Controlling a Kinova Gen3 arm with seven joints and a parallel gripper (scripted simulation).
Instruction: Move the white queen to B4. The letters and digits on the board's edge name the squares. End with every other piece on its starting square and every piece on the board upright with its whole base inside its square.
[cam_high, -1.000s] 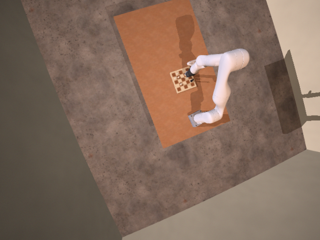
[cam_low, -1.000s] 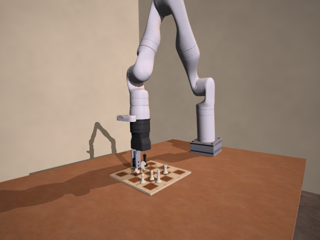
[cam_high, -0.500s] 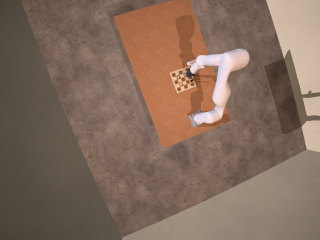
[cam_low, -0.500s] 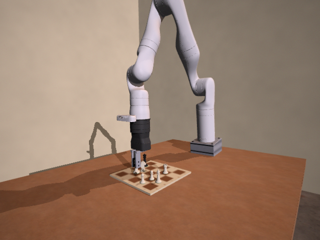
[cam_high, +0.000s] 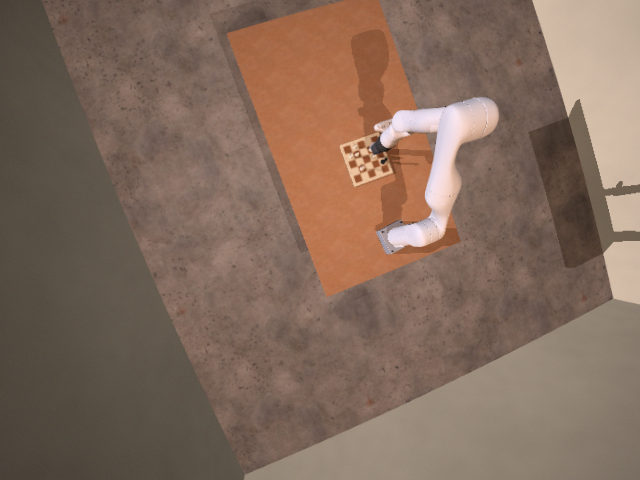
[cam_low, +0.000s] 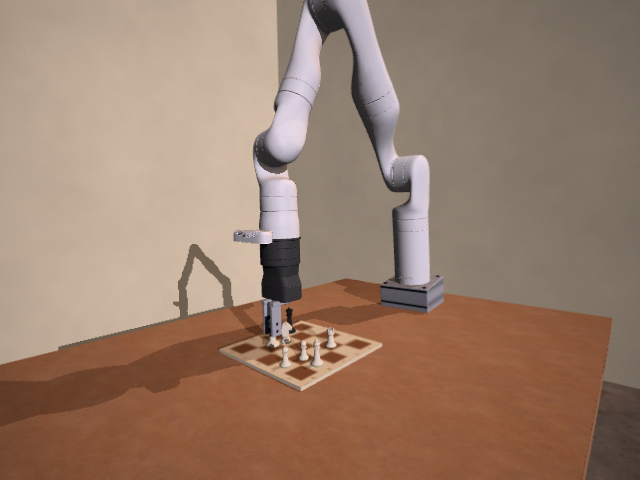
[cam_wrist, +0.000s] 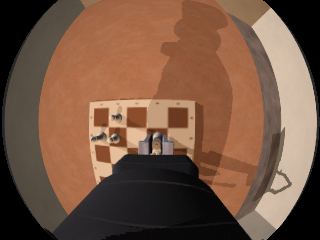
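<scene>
My hand is 40 mm past the chessboard, 40 mm to the right of it and 50 mm above it. Also, from my hand: white piece 70 mm behind, 80 mm to the left, 30 mm below; then black piece 80 mm behind, 40 mm to the right, 20 mm below.
</scene>
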